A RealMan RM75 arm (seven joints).
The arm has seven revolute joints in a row. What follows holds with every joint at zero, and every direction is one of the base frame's.
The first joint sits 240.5 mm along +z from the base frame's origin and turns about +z.
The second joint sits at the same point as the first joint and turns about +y.
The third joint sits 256 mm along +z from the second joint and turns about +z.
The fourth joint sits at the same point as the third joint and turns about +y.
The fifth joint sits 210 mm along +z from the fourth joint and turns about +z.
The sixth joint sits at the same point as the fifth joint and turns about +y.
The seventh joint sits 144 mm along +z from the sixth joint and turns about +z.
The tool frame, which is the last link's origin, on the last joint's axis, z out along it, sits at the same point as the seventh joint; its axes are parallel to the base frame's.
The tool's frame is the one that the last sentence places.
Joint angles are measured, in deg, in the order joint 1, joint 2, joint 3, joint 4, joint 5, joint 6, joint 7. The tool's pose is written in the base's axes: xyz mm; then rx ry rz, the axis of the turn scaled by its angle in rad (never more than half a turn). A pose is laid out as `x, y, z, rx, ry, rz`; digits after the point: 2 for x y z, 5 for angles.
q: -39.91 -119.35 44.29 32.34 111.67 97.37 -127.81
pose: -192.06, 337.21, -22.77, 2.35836, 1.50617, 0.74431
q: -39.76 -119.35 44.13 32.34 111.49 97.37 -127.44
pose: -192.66, 337.13, -22.21, 2.36118, 1.50291, 0.75452
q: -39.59 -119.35 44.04 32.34 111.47 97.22 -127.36
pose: -193.81, 337.05, -22.07, 2.36178, 1.50792, 0.75896
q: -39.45 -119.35 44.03 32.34 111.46 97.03 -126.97
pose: -194.82, 337.02, -22.12, 2.36845, 1.50655, 0.76262
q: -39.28 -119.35 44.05 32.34 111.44 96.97 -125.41
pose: -195.84, 336.57, -22.17, 2.39251, 1.48169, 0.76976
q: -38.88 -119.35 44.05 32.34 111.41 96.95 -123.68
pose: -198.15, 335.27, -22.14, 2.41640, 1.45810, 0.77876
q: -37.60 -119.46 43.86 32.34 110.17 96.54 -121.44
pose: -203.53, 333.07, -20.99, 2.43491, 1.44668, 0.82945
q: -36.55 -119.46 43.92 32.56 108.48 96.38 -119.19
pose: -206.58, 331.98, -18.30, 2.45816, 1.42047, 0.88329
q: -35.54 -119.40 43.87 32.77 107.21 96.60 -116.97
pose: -210.01, 329.95, -15.36, 2.48098, 1.39104, 0.92684
